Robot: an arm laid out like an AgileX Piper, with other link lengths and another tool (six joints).
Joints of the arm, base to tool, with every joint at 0 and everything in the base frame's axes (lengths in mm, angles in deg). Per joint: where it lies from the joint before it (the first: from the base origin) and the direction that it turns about. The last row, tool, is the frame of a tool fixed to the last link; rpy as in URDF.
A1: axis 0 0 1 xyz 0 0 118.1
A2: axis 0 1 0 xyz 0 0 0
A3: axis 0 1 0 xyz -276.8 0 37.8
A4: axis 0.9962 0 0.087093 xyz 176 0 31.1
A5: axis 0 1 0 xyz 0 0 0
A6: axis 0.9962 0 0.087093 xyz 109.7 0 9.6
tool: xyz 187.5 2 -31.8 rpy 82.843 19.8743 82.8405
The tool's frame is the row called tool.
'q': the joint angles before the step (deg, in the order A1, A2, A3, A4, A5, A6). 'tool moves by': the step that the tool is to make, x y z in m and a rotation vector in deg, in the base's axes. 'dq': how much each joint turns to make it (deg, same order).
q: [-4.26, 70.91, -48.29, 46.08, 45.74, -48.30]
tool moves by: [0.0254, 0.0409, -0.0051, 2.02, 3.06, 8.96]
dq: [6.39, 13.08, -9.83, 3.05, 2.17, -2.99]
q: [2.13, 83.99, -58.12, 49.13, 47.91, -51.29]
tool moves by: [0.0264, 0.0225, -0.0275, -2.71, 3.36, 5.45]
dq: [5.90, 12.45, -10.07, -3.67, -0.15, 2.41]
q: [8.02, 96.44, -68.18, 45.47, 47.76, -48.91]
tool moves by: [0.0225, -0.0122, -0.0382, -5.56, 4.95, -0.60]
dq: [1.42, 9.97, -8.69, -8.68, 0.88, 7.73]
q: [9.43, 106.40, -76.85, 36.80, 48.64, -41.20]
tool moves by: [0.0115, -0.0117, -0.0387, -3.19, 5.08, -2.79]
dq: [0.00, 7.92, -4.20, -4.33, -0.51, 5.26]
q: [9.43, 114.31, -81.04, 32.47, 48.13, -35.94]
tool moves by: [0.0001, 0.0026, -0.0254, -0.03, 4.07, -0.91]
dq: [0.00, 5.54, -2.40, 0.23, 0.48, 1.17]
